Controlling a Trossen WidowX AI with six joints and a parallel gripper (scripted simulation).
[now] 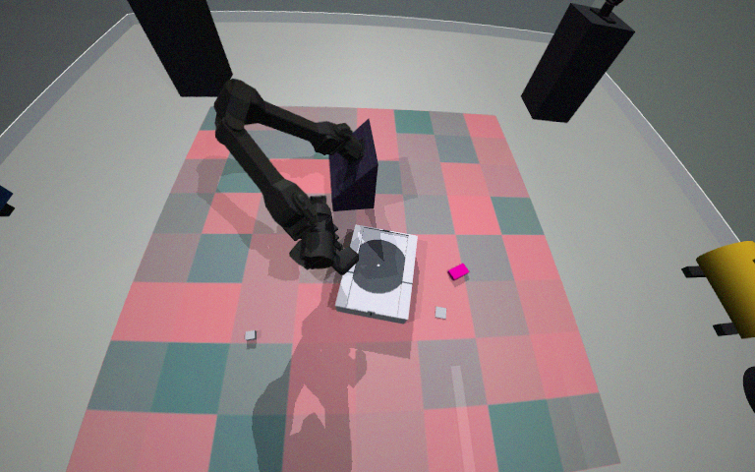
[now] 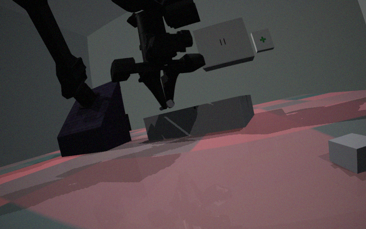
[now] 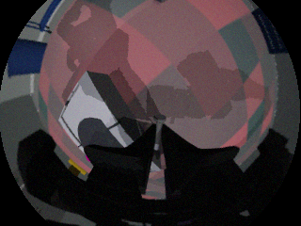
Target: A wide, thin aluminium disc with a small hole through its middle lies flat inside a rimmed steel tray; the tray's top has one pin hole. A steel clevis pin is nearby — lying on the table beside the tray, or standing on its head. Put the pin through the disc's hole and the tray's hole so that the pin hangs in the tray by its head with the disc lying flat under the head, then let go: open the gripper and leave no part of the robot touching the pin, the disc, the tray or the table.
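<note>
My gripper tip is 20 mm short of the dark aluminium disc, 140 mm to the right of it and 10 mm above it. Round my gripper tip: steel clevis pin 10 mm behind, 10 mm to the left, 10 mm above; then grey cube 200 mm ahead, 190 mm to the right, 60 mm below; then steel tray 30 mm ahead, 140 mm to the left, 20 mm below.
</note>
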